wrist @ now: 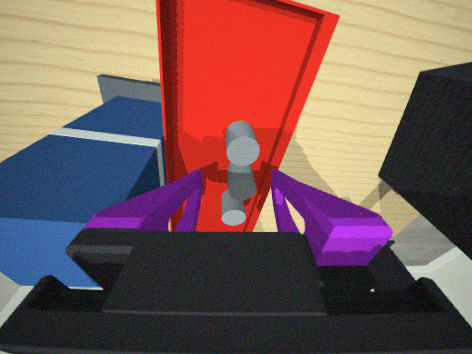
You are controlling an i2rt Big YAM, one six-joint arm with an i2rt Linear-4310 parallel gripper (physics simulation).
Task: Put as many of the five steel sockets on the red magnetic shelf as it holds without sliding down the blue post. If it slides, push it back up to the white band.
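Frame: origin at the arm's base, x ahead, y left, z up, level; millimetres.
Where they show: gripper, fingertip midpoint: (236, 176).
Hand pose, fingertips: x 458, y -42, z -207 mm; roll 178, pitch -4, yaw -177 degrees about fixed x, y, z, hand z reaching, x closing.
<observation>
Things, the pixels of their top centre, and the offset from my fingertips. "spot": a spot on its surface instead. Level surfaces: height alone.
- red magnetic shelf, surface spot: (240, 75) spot: dx -6, dy -55, dz -82 mm
- blue post, surface spot: (75, 175) spot: dx +100, dy -12, dz +14 mm
- white band, top centre: (104, 140) dx +105, dy -12, dz -31 mm
- far socket, top centre: (243, 152) dx -9, dy +4, dz -42 mm
- middle socket, top centre: (242, 190) dx -13, dy +53, dz -42 mm
- grey plate, surface spot: (131, 90) spot: dx +125, dy -24, dz -145 mm
- wooden table top, surface height: dz -253 mm
The red magnetic shelf (240, 75) runs from the top of the wrist view down between the fingers, its left wall beside the blue post (75, 175). A white band (110, 137) crosses the post; whether the shelf is level with it I cannot tell. Three grey steel sockets stand in a row at the shelf's near part: a far socket (242, 150), a middle socket (242, 184) in shadow, and a near socket (233, 216). My gripper (236, 176) is open, its purple fingers apart on either side of the row, with nothing held. The other sockets do not show.
A large black block-like shape (432, 145) is at the right. A grey plate (131, 90) shows behind the post. The wooden table top (390, 50) lies below, with shadows right of the shelf. Pale surfaces show at the lower right corner.
</observation>
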